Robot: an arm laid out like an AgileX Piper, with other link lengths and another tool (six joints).
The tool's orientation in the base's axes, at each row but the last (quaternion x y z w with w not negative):
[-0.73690 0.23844 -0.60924 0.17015]
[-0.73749 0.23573 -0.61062 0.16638]
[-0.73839 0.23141 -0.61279 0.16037]
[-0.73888 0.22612 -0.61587 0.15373]
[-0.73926 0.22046 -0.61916 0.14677]
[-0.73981 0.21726 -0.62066 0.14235]
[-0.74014 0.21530 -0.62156 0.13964]
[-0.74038 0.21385 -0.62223 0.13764]
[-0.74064 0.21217 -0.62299 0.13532]
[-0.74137 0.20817 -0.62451 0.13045]
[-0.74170 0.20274 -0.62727 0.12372]
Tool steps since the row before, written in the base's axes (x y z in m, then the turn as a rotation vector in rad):
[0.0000 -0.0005 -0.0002 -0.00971 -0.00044 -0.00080]
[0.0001 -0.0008 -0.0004 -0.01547 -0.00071 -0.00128]
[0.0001 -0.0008 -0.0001 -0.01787 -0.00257 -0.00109]
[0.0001 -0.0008 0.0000 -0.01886 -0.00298 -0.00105]
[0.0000 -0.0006 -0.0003 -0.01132 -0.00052 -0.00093]
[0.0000 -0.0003 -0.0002 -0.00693 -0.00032 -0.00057]
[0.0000 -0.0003 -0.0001 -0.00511 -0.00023 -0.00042]
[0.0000 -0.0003 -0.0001 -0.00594 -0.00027 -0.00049]
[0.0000 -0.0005 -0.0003 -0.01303 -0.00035 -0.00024]
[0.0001 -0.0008 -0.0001 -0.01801 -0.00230 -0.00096]
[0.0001 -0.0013 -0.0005 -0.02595 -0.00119 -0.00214]
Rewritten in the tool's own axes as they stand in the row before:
[0.0001 0.0005 0.0001 -0.00181 0.00220 -0.00933]
[0.0001 0.0009 0.0002 -0.00288 0.00351 -0.01486]
[0.0004 0.0007 0.0002 -0.00206 0.00532 -0.01716]
[0.0004 0.0007 0.0001 -0.00195 0.00580 -0.01812]
[0.0000 0.0007 0.0001 -0.00207 0.00254 -0.01089]
[0.0000 0.0004 0.0001 -0.00127 0.00155 -0.00667]
[0.0001 0.0003 0.0000 -0.00094 0.00114 -0.00492]
[0.0001 0.0003 0.0000 -0.00109 0.00133 -0.00571]
[0.0000 0.0006 0.0001 -0.00178 0.00232 -0.01271]
[0.0003 0.0007 0.0002 -0.00215 0.00508 -0.01732]
[0.0002 0.0014 0.0003 -0.00474 0.00577 -0.02497]

